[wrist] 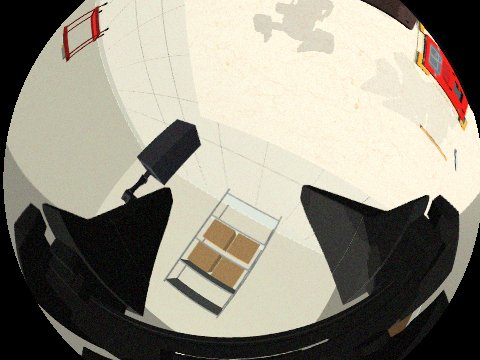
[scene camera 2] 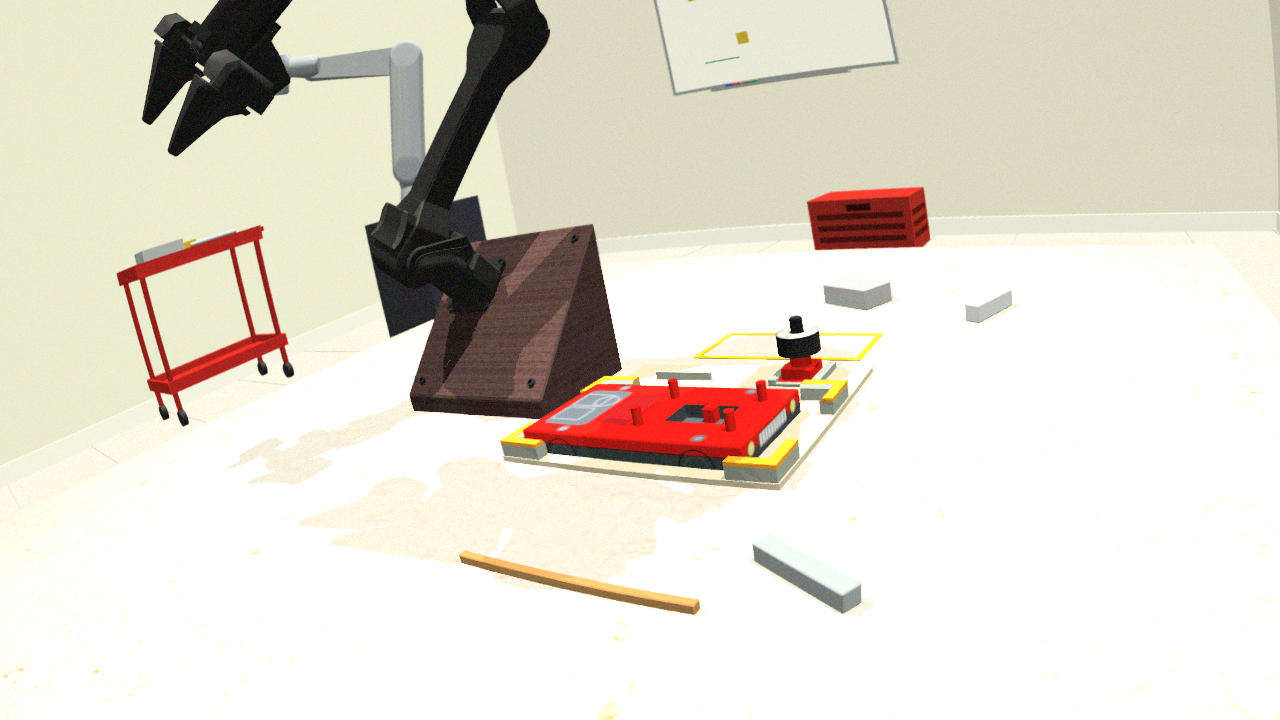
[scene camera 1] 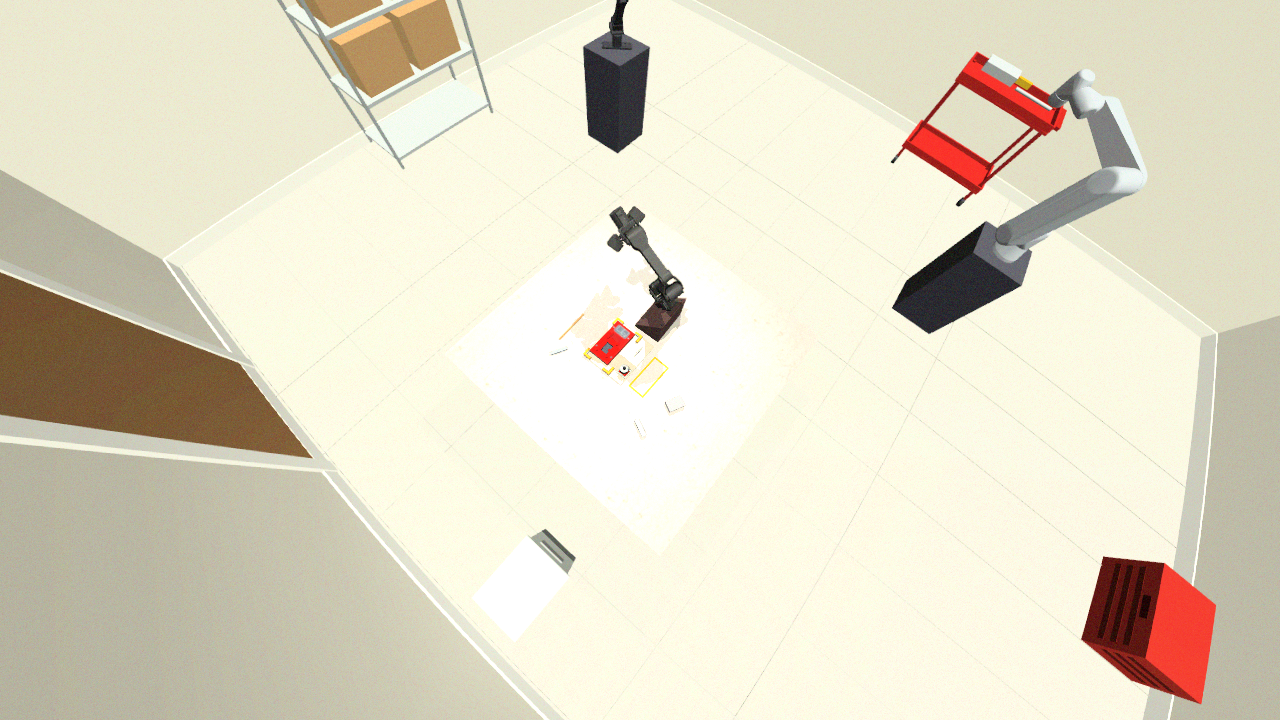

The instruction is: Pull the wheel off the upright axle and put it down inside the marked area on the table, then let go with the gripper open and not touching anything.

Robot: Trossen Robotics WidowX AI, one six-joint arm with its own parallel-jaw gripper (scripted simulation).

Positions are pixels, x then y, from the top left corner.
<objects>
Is the gripper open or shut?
Open.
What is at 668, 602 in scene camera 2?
A wooden stick.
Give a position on a wheel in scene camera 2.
805, 344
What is the gripper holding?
Nothing.
</objects>
